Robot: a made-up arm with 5 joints.
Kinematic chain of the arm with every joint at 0, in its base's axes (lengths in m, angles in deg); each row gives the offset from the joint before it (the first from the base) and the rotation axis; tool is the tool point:
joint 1: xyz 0 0 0.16 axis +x
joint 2: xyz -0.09 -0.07 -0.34 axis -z
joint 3: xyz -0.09 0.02 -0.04 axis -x
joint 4: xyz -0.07 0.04 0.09 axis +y
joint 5: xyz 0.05 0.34 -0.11 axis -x
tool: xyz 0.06 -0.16 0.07
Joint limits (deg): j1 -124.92..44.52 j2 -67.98..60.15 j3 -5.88..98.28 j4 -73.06..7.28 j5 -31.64..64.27
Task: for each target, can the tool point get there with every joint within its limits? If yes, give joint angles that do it. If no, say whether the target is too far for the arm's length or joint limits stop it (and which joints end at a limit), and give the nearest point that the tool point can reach.
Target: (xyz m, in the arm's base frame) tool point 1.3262 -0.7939 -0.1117
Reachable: no: too far | nearest point 0.2385 -0.5039 -0.0124 | short by 1.130 m
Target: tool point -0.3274 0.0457 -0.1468
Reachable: yes | joints -13.80 -36.11 17.08 -53.74 8.53
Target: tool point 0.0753 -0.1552 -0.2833
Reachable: yes | joints -54.87 35.27 27.78 -11.95 44.76
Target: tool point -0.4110 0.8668 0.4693
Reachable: no: joint limits stop it (at a limit: joint 1, joint 4, joint 5) | nearest point -0.2534 0.5475 0.1604 | short by 0.471 m
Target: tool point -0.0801 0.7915 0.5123
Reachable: no: joint limits stop it (at a limit: joint 1, joint 4, joint 5) | nearest point -0.0845 0.5348 0.2109 | short by 0.396 m
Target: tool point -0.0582 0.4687 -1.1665
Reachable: no: too far | nearest point -0.0695 0.2676 -0.5973 | short by 0.604 m
